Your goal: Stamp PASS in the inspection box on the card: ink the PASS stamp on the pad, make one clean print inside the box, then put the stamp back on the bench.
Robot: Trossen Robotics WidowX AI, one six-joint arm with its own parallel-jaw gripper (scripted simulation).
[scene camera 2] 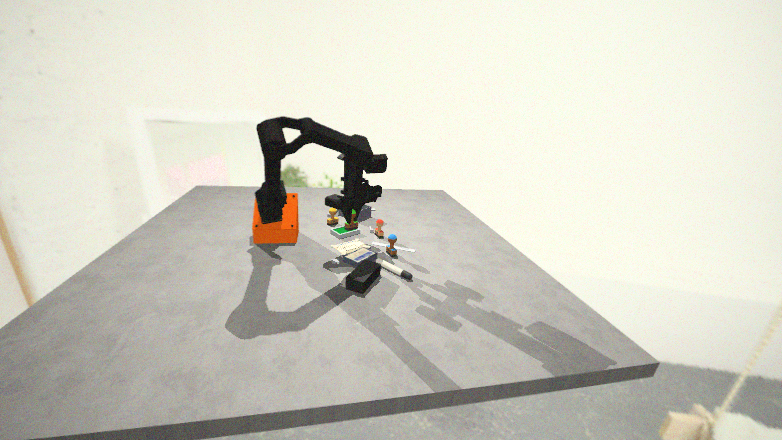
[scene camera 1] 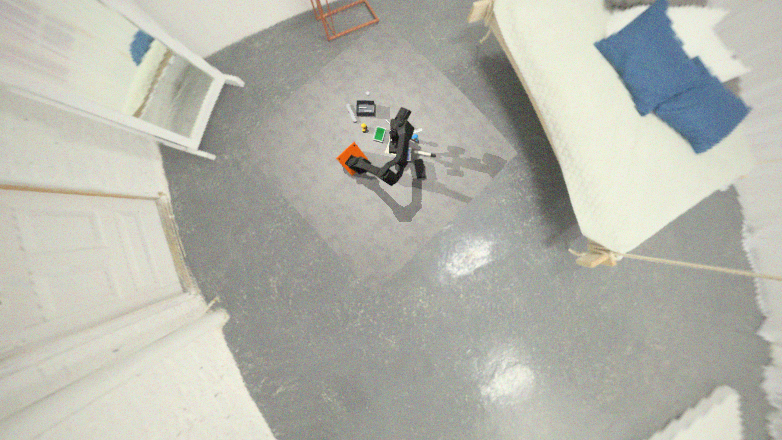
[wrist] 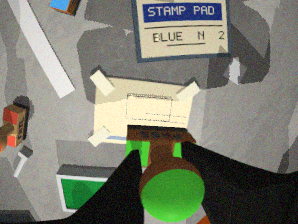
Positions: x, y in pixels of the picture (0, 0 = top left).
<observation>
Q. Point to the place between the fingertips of the gripper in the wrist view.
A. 160, 152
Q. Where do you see a cream card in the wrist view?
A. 119, 102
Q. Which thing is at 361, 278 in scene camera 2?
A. A black block.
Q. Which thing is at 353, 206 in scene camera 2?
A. The gripper.
</observation>
